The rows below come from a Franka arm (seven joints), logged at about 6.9 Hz.
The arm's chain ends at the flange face. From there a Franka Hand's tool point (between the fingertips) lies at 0.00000 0.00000 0.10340 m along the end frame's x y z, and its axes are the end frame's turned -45 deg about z.
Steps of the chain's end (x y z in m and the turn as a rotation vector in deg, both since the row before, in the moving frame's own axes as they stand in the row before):
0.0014 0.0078 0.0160 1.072 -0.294 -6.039
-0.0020 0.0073 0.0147 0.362 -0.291 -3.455
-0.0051 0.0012 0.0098 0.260 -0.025 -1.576
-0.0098 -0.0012 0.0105 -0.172 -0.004 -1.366
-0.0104 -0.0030 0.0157 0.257 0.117 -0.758
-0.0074 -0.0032 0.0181 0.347 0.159 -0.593
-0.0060 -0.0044 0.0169 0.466 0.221 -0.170
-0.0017 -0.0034 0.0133 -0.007 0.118 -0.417
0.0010 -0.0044 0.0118 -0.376 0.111 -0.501
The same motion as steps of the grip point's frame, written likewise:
-0.0036 0.0047 0.0160 0.966 0.550 -6.039
-0.0065 0.0029 0.0147 0.462 0.050 -3.455
-0.0042 -0.0031 0.0098 0.202 0.166 -1.576
-0.0063 -0.0076 0.0105 -0.119 -0.124 -1.366
-0.0048 -0.0097 0.0157 0.099 0.264 -0.758
-0.0023 -0.0077 0.0181 0.133 0.358 -0.593
-0.0003 -0.0077 0.0169 0.173 0.486 -0.170
0.0013 -0.0034 0.0133 -0.088 0.078 -0.417
0.0035 -0.0018 0.0118 -0.344 -0.187 -0.501

